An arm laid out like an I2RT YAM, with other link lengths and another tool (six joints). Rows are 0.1 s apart.
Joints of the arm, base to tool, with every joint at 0 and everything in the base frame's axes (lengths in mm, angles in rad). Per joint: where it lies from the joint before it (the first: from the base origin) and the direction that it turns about. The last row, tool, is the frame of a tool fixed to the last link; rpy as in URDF.
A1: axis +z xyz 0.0 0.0 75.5
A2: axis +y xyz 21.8 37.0 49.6
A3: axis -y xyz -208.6 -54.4 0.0
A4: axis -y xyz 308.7 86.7 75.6
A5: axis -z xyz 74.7 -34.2 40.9
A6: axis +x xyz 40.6 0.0 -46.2
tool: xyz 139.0 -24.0 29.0 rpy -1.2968 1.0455 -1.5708
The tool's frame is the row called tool.
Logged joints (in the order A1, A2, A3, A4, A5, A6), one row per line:
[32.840, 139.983, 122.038, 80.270, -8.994, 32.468]
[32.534, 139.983, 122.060, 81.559, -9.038, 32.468]
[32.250, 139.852, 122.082, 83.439, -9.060, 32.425]
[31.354, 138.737, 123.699, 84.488, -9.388, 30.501]
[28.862, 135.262, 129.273, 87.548, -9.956, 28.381]
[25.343, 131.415, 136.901, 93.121, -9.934, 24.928]
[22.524, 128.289, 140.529, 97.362, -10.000, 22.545]
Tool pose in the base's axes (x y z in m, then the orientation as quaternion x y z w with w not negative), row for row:
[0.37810, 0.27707, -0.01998, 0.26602, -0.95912, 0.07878, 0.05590]
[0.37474, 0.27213, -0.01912, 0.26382, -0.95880, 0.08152, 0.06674]
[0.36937, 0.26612, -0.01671, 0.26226, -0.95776, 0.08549, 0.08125]
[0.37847, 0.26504, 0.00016, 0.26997, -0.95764, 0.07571, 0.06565]
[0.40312, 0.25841, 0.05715, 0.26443, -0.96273, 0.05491, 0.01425]
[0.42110, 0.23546, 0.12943, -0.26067, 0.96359, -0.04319, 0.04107]
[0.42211, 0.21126, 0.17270, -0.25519, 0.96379, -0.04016, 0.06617]
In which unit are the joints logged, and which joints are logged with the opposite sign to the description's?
The joints are logged in degrees. Opposite sign: A4.
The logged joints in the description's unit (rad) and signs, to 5 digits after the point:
[0.57317, 2.44316, 2.12996, -1.40098, -0.15697, 0.56667]
[0.56783, 2.44316, 2.13035, -1.42347, -0.15774, 0.56667]
[0.56287, 2.44088, 2.13073, -1.45629, -0.15813, 0.56592]
[0.54723, 2.42142, 2.15895, -1.47459, -0.16385, 0.53234]
[0.50374, 2.36077, 2.25624, -1.52800, -0.17376, 0.49534]
[0.44232, 2.29362, 2.38937, -1.62527, -0.17338, 0.43508]
[0.39312, 2.23907, 2.45269, -1.69929, -0.17453, 0.39348]

